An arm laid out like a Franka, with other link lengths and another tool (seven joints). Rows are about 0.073 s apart.
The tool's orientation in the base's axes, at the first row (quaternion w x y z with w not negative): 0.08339 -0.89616 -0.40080 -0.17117
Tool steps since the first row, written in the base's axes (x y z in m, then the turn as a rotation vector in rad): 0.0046 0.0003 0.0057 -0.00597 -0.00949 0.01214; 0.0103 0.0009 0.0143 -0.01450 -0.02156 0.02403; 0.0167 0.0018 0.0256 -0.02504 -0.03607 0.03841; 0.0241 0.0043 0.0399 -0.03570 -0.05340 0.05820; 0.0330 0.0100 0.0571 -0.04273 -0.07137 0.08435; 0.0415 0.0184 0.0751 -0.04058 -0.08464 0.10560; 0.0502 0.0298 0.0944 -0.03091 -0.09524 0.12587; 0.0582 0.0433 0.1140 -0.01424 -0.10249 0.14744
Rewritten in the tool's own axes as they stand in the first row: 0.0052 0.0032 -0.0041 -0.00571 0.00170 -0.01541; 0.0124 0.0069 -0.0105 -0.01489 0.00321 -0.03195; 0.0212 0.0110 -0.0192 -0.02606 0.00481 -0.05197; 0.0328 0.0147 -0.0300 -0.03723 0.00812 -0.07785; 0.0487 0.0173 -0.0422 -0.04421 0.01450 -0.10895; 0.0665 0.0178 -0.0544 -0.04409 0.02467 -0.13194; 0.0870 0.0165 -0.0670 -0.03784 0.03869 -0.15146; 0.1086 0.0133 -0.0794 -0.02444 0.05569 -0.16955
